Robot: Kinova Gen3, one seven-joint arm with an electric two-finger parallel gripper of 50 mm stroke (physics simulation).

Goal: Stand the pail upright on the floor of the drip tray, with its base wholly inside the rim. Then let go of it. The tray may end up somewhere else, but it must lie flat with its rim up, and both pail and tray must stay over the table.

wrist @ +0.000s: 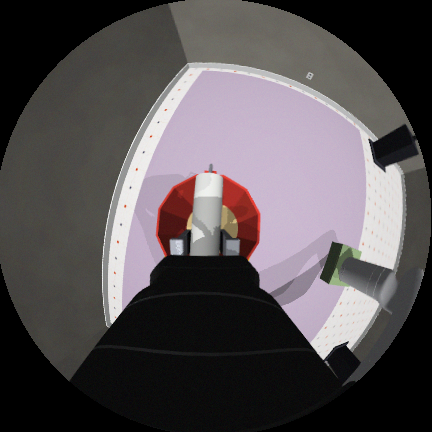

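Pixels of known places: gripper, between the fingertips: (204, 237); arm's base, origin of its link: (346, 268).
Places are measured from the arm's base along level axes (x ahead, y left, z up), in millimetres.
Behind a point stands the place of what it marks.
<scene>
The red, many-sided pail (240, 196) @(z 78, x 449, y -137 mm) shows from above below my gripper, with its open mouth toward the camera and a round tan area at its bottom. A thick white-and-grey grip (207, 210) @(z 210, x 488, y -92 mm) crosses over its mouth. My gripper (204, 237) @(z 177, x 490, y -60 mm) is shut on this grip, one finger on each side. The lower part of the pail's rim is hidden by the gripper body. A tiny yellow sliver (249, 258) @(z -40, x 381, y 10 mm) shows by the pail's lower right edge; it may be part of the drip tray. The rest of the tray does not show, so I cannot tell how pail and tray lie to each other.
A purple mat (280, 150) @(z -63, x 327, y -351 mm) covers the table, with a white dotted border (131, 187) and a grey edge. At the right stands a green block (330, 262) @(z -33, x 72, y -12 mm) with a dark grey cylinder (365, 280) @(z 129, x 47, y 0 mm). Black boxes (395, 146) (342, 362) are at the right edge.
</scene>
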